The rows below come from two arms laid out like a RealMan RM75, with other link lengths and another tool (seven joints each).
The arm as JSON. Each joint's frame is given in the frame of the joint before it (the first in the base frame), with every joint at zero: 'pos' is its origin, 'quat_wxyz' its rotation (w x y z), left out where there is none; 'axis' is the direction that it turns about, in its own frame. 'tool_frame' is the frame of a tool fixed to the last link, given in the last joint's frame.
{
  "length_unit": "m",
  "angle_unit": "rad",
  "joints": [
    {
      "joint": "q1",
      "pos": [
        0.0,
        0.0,
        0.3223
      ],
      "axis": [
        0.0,
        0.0,
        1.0
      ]
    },
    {
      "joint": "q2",
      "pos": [
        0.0,
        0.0,
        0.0
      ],
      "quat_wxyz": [
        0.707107,
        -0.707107,
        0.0,
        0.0
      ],
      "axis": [
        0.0,
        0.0,
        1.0
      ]
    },
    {
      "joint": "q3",
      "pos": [
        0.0,
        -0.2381,
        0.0
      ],
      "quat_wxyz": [
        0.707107,
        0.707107,
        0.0,
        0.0
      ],
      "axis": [
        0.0,
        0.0,
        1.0
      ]
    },
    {
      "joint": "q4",
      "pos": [
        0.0,
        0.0,
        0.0
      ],
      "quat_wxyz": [
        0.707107,
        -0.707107,
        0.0,
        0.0
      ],
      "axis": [
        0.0,
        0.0,
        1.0
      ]
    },
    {
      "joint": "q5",
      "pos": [
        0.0,
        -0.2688,
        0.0
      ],
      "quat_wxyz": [
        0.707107,
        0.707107,
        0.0,
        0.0
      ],
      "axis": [
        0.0,
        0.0,
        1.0
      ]
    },
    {
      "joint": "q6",
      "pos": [
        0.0,
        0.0,
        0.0
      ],
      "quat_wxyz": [
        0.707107,
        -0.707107,
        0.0,
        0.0
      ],
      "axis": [
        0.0,
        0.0,
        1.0
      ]
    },
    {
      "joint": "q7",
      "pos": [
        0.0,
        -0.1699,
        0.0
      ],
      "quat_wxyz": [
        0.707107,
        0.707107,
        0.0,
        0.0
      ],
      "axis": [
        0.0,
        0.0,
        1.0
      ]
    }
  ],
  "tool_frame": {
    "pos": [
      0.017,
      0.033,
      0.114
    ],
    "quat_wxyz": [
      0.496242,
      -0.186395,
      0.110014,
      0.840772
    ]
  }
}
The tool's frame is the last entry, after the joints.
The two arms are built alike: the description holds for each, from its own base.
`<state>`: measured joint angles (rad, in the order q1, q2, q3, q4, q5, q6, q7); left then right.
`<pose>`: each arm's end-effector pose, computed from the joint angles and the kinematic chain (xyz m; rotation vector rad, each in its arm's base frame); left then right.
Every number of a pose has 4 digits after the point. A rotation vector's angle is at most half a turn.
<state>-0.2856 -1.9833 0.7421 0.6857 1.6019 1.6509 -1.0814 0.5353 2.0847 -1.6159 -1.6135 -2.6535 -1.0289 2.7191</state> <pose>-0.2375 0.3729 0.0709 -1.5300 2.1494 -0.1393 0.0608 0.4924 -0.0320 1.1542 -2.7676 -0.7709</pose>
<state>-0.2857 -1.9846 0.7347 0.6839 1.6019 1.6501 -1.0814 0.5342 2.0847 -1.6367 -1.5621 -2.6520 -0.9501 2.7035</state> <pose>-0.2381 0.3738 0.0722 -1.5301 2.1413 -0.1345 0.0653 0.5014 -0.0410 1.1775 -2.7491 -0.7951</pose>
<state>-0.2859 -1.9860 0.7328 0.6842 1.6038 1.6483 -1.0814 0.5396 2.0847 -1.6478 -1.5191 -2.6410 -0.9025 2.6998</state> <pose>-0.2384 0.3742 0.0718 -1.5318 2.1398 -0.1326 0.0686 0.5062 -0.0491 1.1708 -2.7396 -0.8028</pose>
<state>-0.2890 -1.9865 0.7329 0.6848 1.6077 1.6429 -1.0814 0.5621 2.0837 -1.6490 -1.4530 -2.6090 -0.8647 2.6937</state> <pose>-0.2385 0.3757 0.0709 -1.5349 2.1427 -0.1288 0.0729 0.5103 -0.0607 1.1372 -2.7369 -0.7901</pose>
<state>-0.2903 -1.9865 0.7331 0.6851 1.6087 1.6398 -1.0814 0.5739 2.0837 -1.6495 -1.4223 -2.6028 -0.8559 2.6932</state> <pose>-0.2387 0.3766 0.0707 -1.5362 2.1435 -0.1261 0.0774 0.5116 -0.0660 1.1229 -2.7468 -0.7789</pose>
